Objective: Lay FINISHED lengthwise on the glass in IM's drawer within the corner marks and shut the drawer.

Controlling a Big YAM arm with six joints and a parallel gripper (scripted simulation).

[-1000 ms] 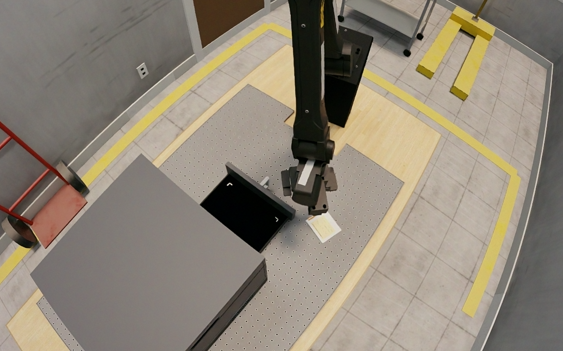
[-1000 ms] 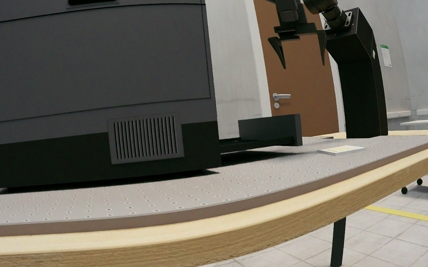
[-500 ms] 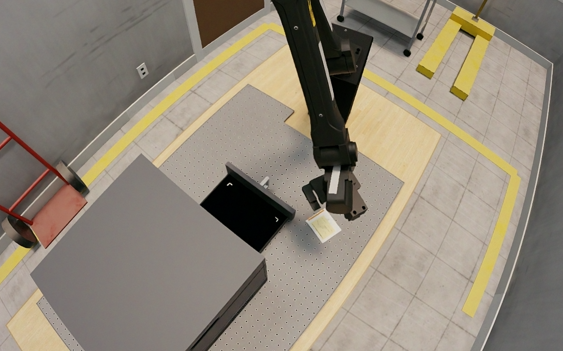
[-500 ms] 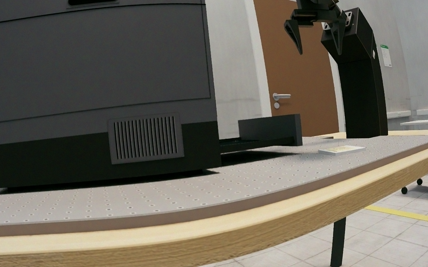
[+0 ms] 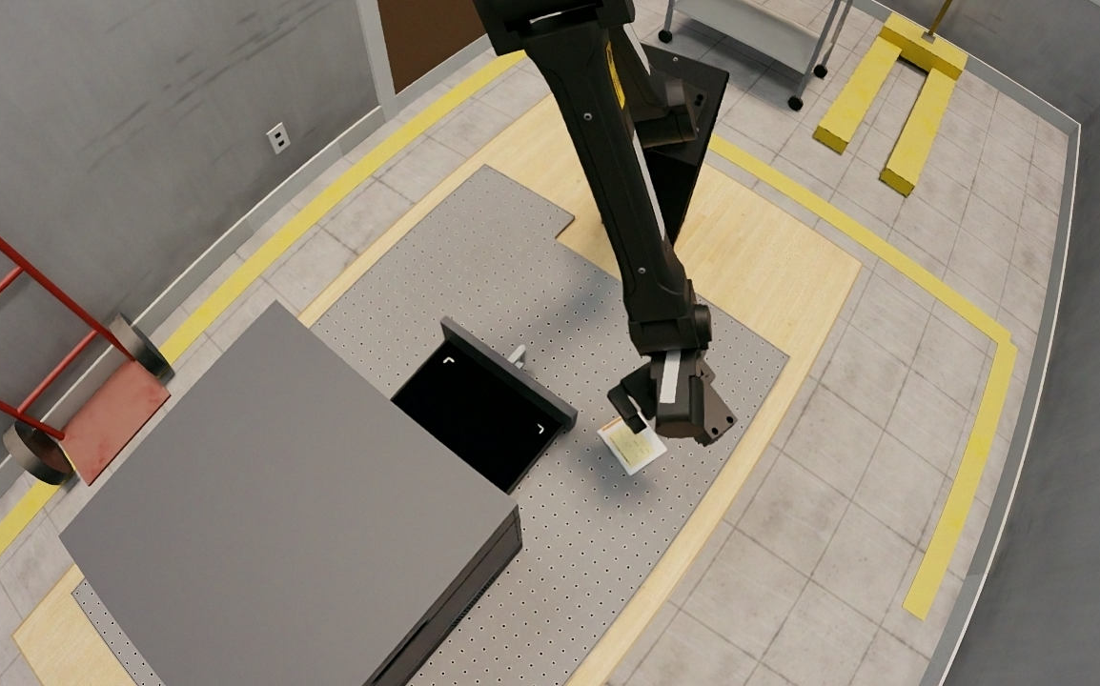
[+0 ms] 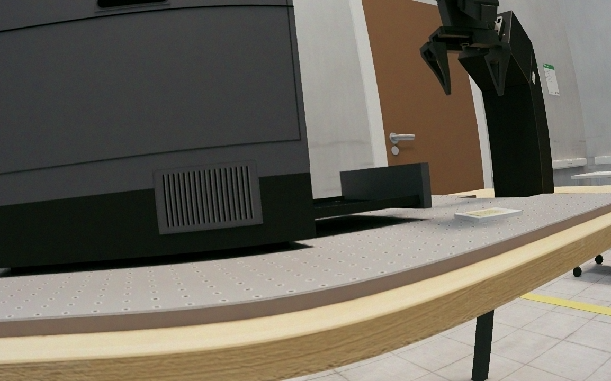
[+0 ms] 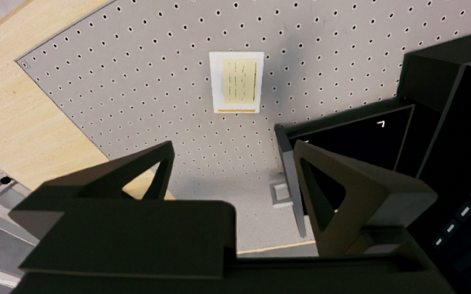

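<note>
Right now the finished cassette is 18 cm below my hand and 1 cm to the right of it. Round my hand: drawer: 25 cm to the right, 14 cm ahead, 13 cm below.
</note>
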